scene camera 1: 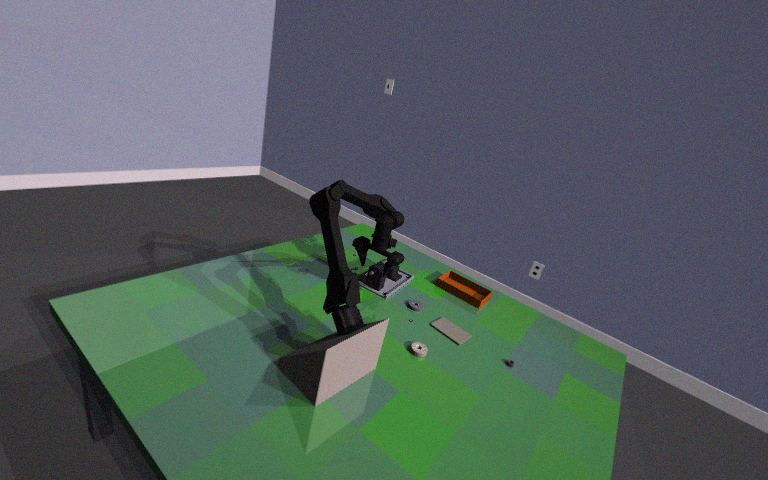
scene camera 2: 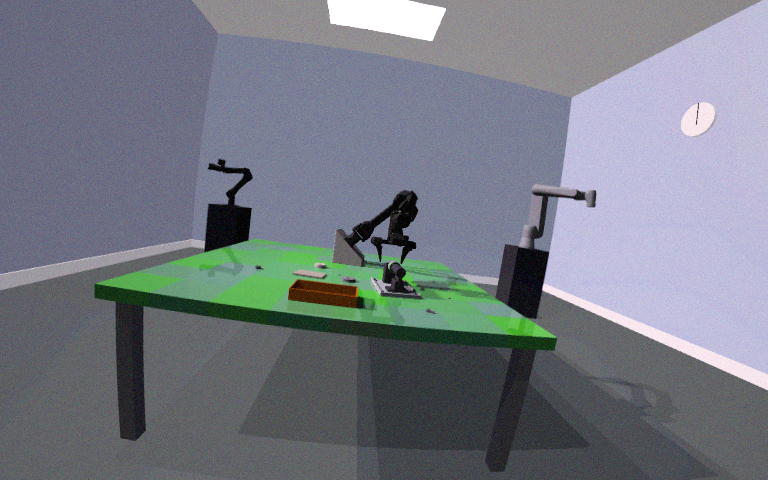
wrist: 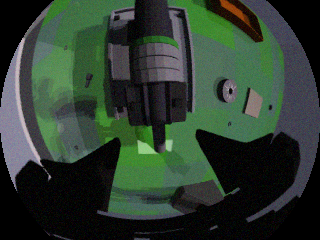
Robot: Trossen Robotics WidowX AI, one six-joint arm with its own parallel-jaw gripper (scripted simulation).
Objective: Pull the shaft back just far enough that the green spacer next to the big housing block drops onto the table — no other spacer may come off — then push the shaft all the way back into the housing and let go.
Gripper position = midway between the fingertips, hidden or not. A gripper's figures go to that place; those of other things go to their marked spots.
Scene:
The gripper (scene camera 1: 373,271) is 131 cm from the lens. A dark housing block (scene camera 1: 395,279): 144 cm from the lens. An orange tray (scene camera 1: 474,294) is 155 cm from the lens.

